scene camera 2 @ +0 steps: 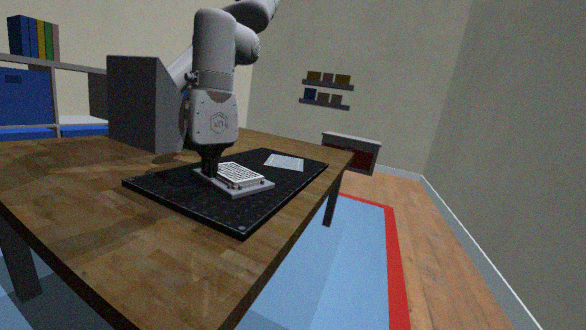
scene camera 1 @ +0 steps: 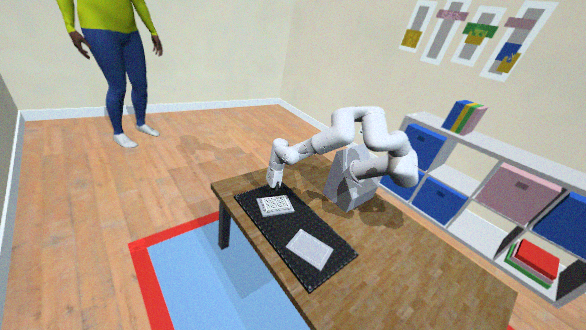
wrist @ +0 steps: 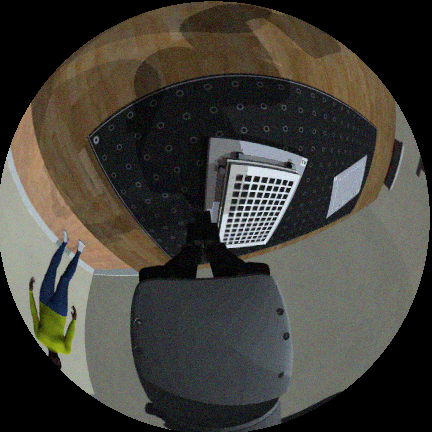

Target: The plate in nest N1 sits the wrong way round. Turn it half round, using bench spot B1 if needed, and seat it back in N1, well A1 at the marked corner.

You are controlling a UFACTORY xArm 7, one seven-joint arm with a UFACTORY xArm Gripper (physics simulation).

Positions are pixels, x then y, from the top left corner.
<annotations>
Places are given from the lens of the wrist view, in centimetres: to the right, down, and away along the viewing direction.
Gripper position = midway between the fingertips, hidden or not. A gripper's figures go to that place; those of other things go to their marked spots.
my gripper [wrist: 201,220]: -1, 0, 14
bench spot B1 [wrist: 346,186]: 30, -7, 16
grey nest N1 [wrist: 218,148]: 0, -6, 10
The marked spots on the grey nest N1 and the bench spot B1 are 30 cm apart.
</annotations>
